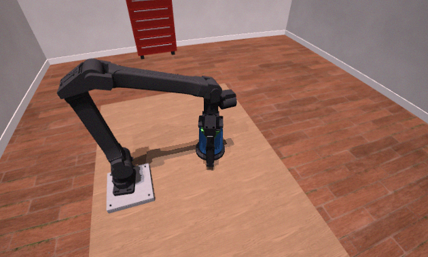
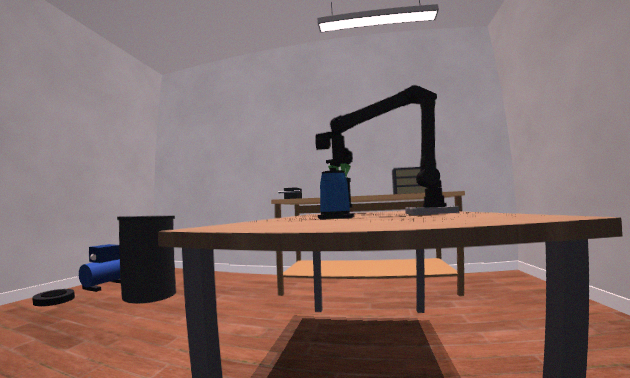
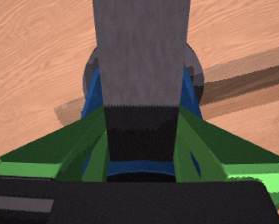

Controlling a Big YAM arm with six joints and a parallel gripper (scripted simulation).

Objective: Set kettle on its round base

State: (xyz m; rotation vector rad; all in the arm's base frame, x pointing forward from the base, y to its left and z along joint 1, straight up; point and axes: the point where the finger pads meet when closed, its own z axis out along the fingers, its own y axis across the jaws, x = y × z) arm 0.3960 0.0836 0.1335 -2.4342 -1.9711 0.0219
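The blue kettle lies 50 mm below my hand, 30 mm to the left of it and 10 mm ahead of it. Also, from my hand: round dark base 150 mm below, 60 mm to the left, 10 mm ahead.
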